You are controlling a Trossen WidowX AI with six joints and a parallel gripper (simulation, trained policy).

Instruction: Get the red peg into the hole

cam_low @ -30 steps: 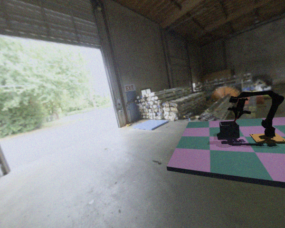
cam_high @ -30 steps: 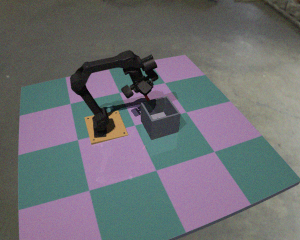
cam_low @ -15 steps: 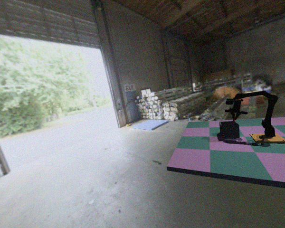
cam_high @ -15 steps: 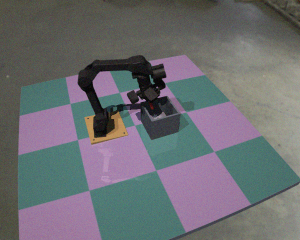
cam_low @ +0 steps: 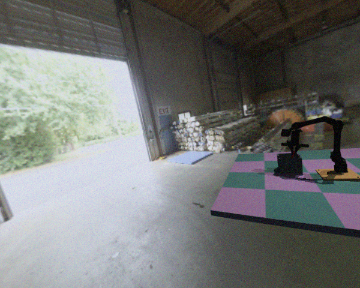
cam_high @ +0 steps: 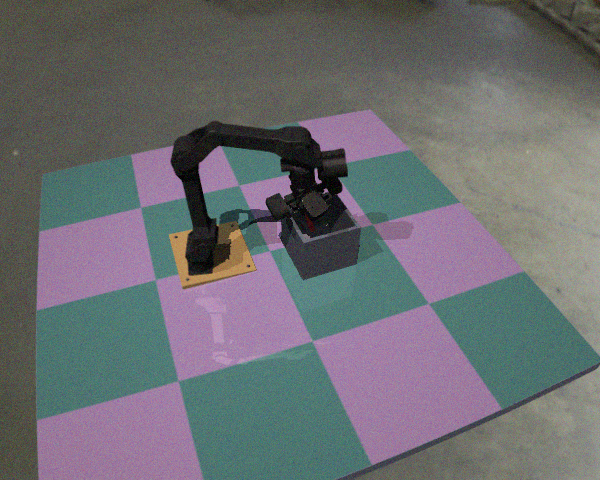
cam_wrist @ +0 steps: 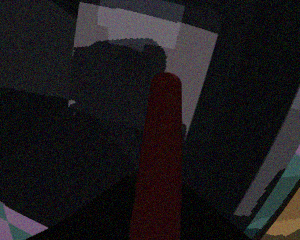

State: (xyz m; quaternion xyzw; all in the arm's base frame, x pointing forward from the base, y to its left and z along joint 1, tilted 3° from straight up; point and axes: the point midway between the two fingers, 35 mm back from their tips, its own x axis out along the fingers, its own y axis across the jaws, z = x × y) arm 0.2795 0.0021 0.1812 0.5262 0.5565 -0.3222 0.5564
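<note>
Right now the red peg is 1 cm to the right of my gripper tip. From my gripper tip the other things lie so: grey plate: 10 cm below, 4 cm ahead, 1 cm to the right.
</note>
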